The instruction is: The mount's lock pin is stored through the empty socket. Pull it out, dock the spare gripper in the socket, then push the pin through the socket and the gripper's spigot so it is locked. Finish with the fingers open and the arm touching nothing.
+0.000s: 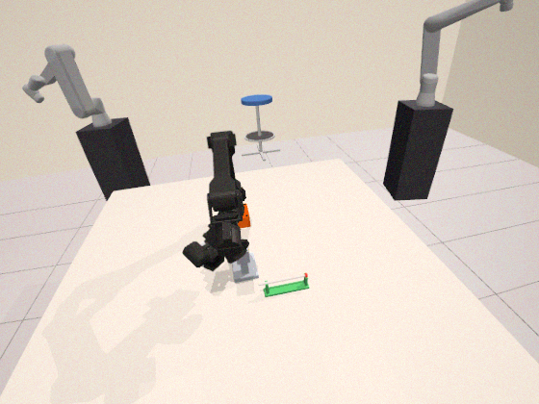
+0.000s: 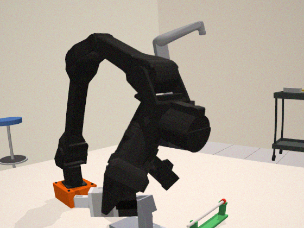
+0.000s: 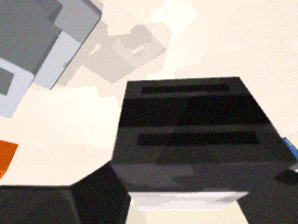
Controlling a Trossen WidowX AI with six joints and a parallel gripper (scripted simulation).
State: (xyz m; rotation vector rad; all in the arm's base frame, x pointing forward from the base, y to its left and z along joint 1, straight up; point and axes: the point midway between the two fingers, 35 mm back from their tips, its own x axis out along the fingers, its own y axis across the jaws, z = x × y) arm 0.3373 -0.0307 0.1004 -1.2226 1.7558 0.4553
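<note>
The grey mount is 60 mm behind my gripper tip, 110 mm to the left of it and 70 mm below it. Also, from my gripper tip: green cradle (20 mm ahead, 240 mm to the left, 100 mm below); spare gripper (10 mm above).
</note>
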